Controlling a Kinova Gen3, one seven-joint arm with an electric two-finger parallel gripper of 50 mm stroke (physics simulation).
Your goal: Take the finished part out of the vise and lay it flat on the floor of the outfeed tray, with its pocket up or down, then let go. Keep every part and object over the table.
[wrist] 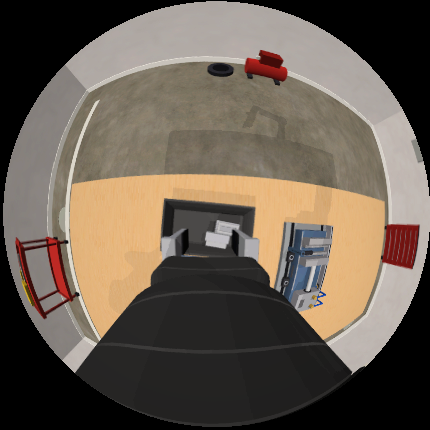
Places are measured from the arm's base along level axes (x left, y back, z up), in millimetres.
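Pixels of known places: gripper, between the fingertips: (209, 238).
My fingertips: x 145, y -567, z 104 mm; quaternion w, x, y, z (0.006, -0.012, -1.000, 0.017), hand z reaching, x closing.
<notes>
Ahead of a thing's pixels: the offset from my fingertips to its middle. Level surfaces: height alone.
The dark outfeed tray (210, 205) lies below my gripper. Inside it, toward the right wall, a light grey part @(dy +7, dx -47, dz -224 mm) (227, 227) shows a recessed face turned upward. A second light grey block shape @(dy +37, dx -19, dz -225 mm) (217, 240) adjoins its near side. I cannot tell whether the two shapes are one part or two touching, or whether either lies fully flat. My gripper (209, 238) is open and empty above the tray, its fingers wide apart to either side; the right finger is near the grey shapes in view. The blue vise @(dy +153, dx -309, dz -204 mm) (295, 265) stands right of the tray, with no part visible between its grey jaws.
The vise sits on a grey base plate on the wooden table @(dz -254 mm) (120, 215), with blue hoses at its near end. The table's far edge lies beyond the tray. A red compressor (266, 69) and a black tyre (220, 69) are on the floor beyond.
</notes>
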